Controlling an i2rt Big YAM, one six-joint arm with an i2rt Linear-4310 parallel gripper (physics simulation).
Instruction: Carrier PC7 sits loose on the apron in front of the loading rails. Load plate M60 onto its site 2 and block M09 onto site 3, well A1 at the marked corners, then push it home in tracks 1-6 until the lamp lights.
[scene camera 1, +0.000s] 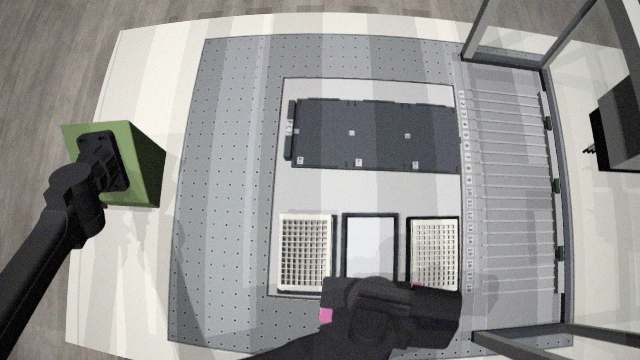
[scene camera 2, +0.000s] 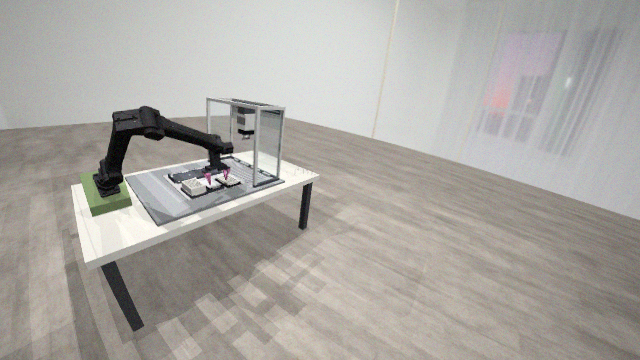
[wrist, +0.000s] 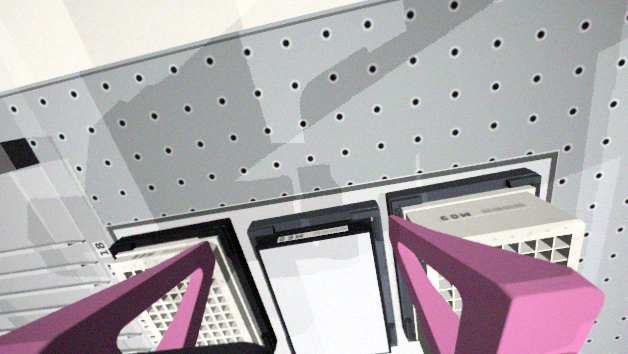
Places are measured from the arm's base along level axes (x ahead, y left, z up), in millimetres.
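Pixels of known places: gripper, fingertip midpoint: (scene camera 2: 218, 182) (wrist: 299, 238); arm's base at its link origin: (scene camera 1: 104, 160) (scene camera 2: 106, 184).
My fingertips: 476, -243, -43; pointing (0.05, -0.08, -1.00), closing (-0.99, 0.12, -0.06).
Ahead of a thing's pixels: the offset from my fingertips to its top centre, as dx, dy, dz. "spot": to the spot under its first point. Level surfaces: height alone.
Carrier PC7 @[+26, +299, -29] (scene camera 1: 380, 150) (scene camera 2: 187, 175) lies dark and flat on the apron (scene camera 1: 370, 192), its handle at the left and its right end near track numbers 2 to 8. Its three sites are empty; A1 marks show along its lower edge in scene camera 1. Load plate M60 @[+4, +86, -33] (scene camera 1: 371, 245) (wrist: 320, 295), white-topped, sits in the middle dark holder. Block M09 @[-104, +88, -6] (scene camera 1: 305, 252) (scene camera 2: 194, 186) (wrist: 480, 215), a cream grid, sits in the holder beside it. My gripper (scene camera 1: 370, 300) (scene camera 2: 217, 182) (wrist: 299, 238) is open and empty, its pink fingers above and either side of M60.
Another cream grid plate @[+116, +74, -33] (scene camera 1: 434, 252) (wrist: 200, 310) sits in the third holder. The loading rails (scene camera 1: 512, 200) run at the right, inside a framed enclosure (scene camera 2: 257, 145). A dark and grey unit @[spot: +308, +183, +272] (scene camera 1: 622, 130) (scene camera 2: 245, 120) hangs there. The perforated board @[dz -59] (scene camera 1: 225, 200) surrounds the apron.
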